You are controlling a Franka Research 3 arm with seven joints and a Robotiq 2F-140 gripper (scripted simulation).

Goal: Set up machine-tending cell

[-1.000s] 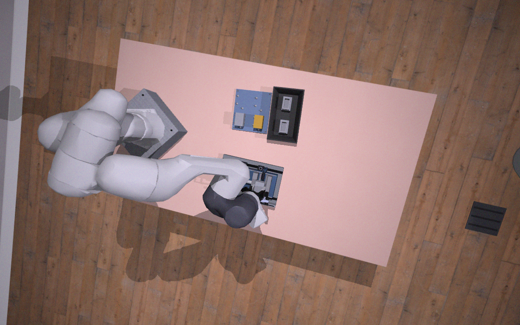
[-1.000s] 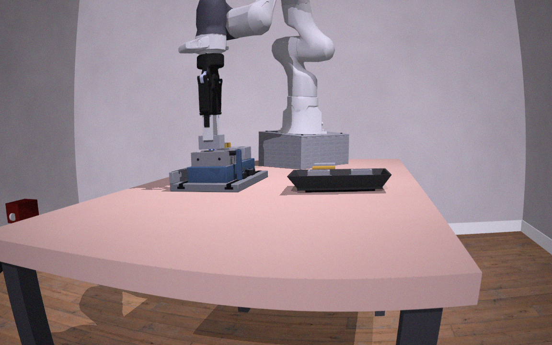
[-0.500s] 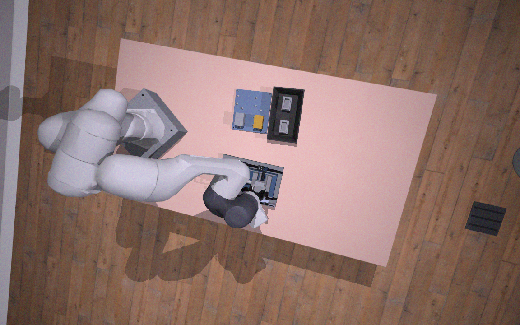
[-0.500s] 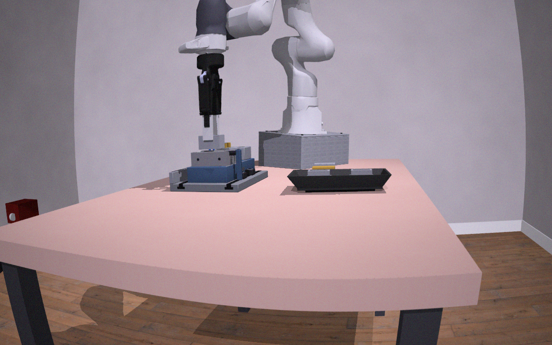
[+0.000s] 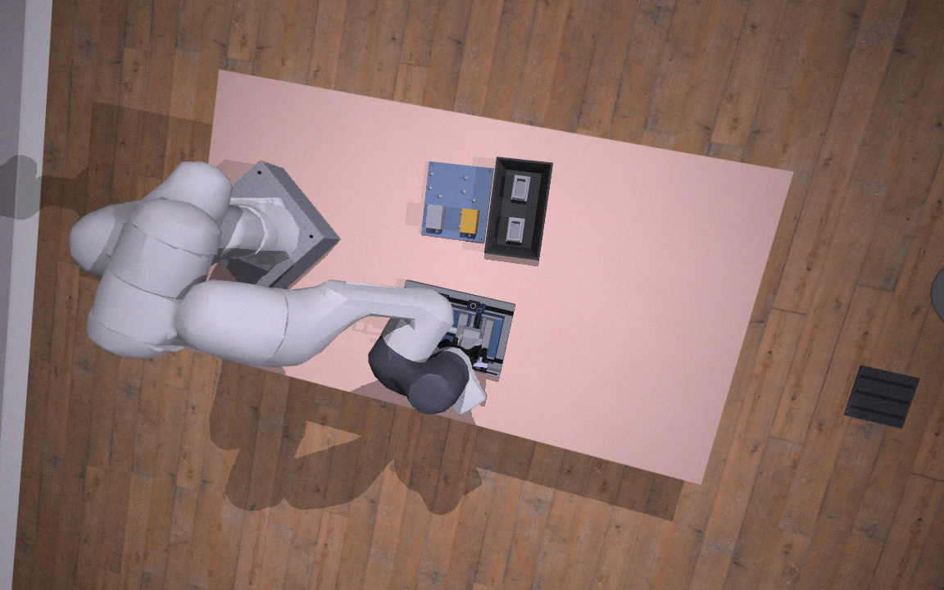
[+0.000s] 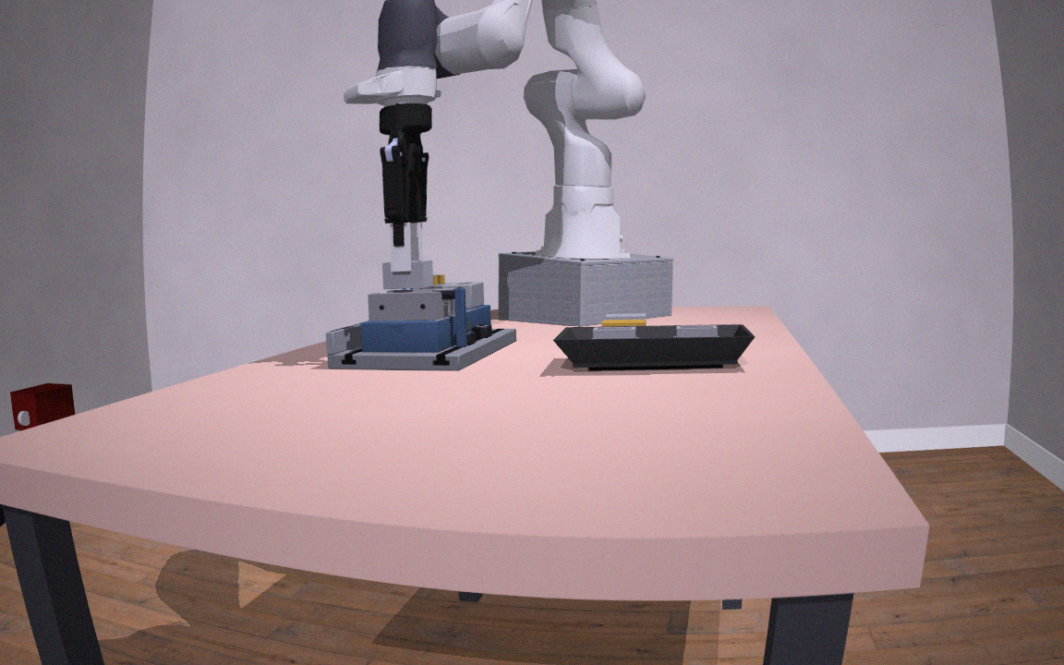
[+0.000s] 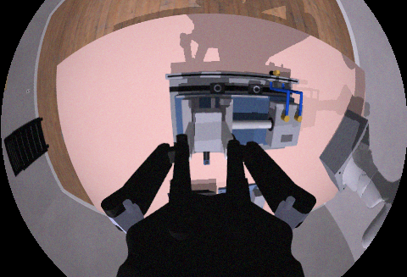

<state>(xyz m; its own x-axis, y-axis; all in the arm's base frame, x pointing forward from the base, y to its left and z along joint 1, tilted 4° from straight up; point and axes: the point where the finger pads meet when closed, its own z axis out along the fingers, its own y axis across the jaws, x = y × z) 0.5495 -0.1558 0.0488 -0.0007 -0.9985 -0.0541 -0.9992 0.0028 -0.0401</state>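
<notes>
Now: hand 12 cm above the vise, 7 cm past it and 1 cm to the right of it. Also, from my hand: cylinder (16 cm behind, 8 cm below, 1 cm to the left); brass blank (28 cm to the left, 13 cm below, 8 cm behind); aluminium blank (4 cm below).
</notes>
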